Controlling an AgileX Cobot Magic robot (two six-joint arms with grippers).
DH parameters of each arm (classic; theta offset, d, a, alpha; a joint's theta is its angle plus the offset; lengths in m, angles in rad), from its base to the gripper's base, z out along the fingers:
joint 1: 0 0.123 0 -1.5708
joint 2: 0.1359 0 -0.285 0
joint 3: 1.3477 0 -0.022 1.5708
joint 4: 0 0.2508 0 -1.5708
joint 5: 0 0 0.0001 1.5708
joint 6: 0 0.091 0 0
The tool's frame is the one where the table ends.
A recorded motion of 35 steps. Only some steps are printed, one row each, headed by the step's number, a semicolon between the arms.
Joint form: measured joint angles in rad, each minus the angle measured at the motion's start. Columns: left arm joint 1, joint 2, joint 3, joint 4, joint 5, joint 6; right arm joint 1, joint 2, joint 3, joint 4, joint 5, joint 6.
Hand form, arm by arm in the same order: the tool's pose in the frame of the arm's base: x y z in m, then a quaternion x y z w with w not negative. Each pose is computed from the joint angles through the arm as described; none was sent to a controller.
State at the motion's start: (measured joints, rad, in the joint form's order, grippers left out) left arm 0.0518 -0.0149 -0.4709 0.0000 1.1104 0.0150; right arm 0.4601 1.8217 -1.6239 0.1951 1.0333 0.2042
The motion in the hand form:
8: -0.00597 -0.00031 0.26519 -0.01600 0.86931 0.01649 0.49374; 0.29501 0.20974 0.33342 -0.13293 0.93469 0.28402 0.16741
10: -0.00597 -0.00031 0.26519 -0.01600 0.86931 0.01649 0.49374; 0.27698 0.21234 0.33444 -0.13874 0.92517 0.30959 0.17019
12: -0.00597 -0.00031 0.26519 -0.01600 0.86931 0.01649 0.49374; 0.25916 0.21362 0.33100 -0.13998 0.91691 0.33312 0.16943
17: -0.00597 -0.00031 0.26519 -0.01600 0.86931 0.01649 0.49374; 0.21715 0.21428 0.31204 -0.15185 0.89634 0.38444 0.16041
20: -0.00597 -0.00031 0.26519 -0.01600 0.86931 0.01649 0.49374; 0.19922 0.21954 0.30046 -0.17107 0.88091 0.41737 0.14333
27: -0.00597 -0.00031 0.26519 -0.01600 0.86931 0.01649 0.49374; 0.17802 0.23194 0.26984 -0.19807 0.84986 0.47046 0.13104
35: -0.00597 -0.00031 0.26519 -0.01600 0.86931 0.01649 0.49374; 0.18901 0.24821 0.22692 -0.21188 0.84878 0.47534 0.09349
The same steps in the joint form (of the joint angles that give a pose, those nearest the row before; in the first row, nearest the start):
8: 0.0000 0.0000 0.0000 0.0000 0.0000 0.0000; 0.0621 -0.1610 0.1223 0.2768 -0.0422 -0.1232
10: 0.0000 0.0000 0.0000 0.0000 0.0000 0.0000; 0.0866 -0.2169 0.1983 0.3357 -0.0870 -0.1521
12: 0.0000 0.0000 0.0000 0.0000 0.0000 0.0000; 0.1106 -0.2708 0.2853 0.3979 -0.1368 -0.1822
17: 0.0000 0.0000 0.0000 0.0000 0.0000 0.0000; 0.1701 -0.3848 0.5072 0.5827 -0.2494 -0.3197
20: 0.0000 0.0000 0.0000 0.0000 0.0000 0.0000; 0.2039 -0.4076 0.5922 0.7255 -0.2703 -0.4485
27: 0.0000 0.0000 0.0000 0.0000 0.0000 0.0000; 0.2635 -0.3926 0.7375 1.0467 -0.3271 -0.7808
35: 0.0000 0.0000 0.0000 0.0000 0.0000 0.0000; 0.2654 -0.2383 0.7563 1.1997 -0.2963 -0.9926

